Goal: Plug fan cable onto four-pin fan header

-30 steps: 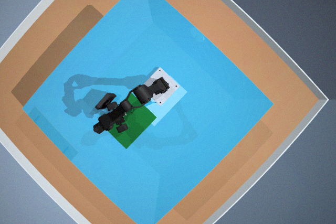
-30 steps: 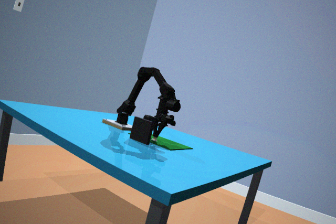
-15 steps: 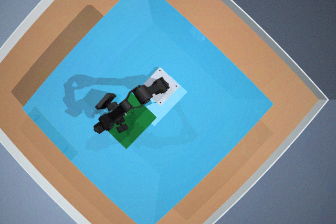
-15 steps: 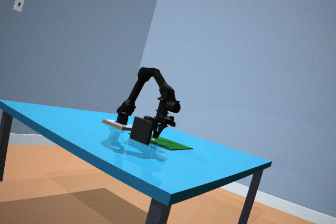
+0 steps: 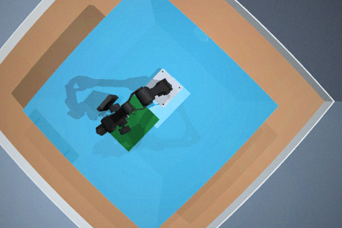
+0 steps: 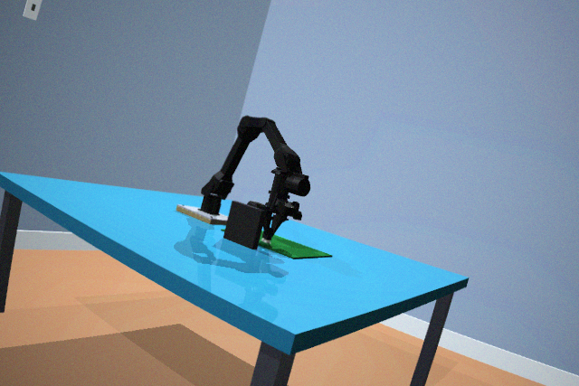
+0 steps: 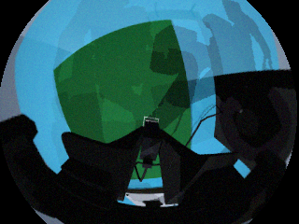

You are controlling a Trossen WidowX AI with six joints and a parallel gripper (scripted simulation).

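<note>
My gripper tip is 10 mm past the dark plug and 10 mm below it. Also, from my gripper tip: pale fan header 10 mm behind, 30 mm below; green board 10 mm ahead, 60 mm to the left, 40 mm below; black fan 20 mm behind, 120 mm to the right, 30 mm above.
</note>
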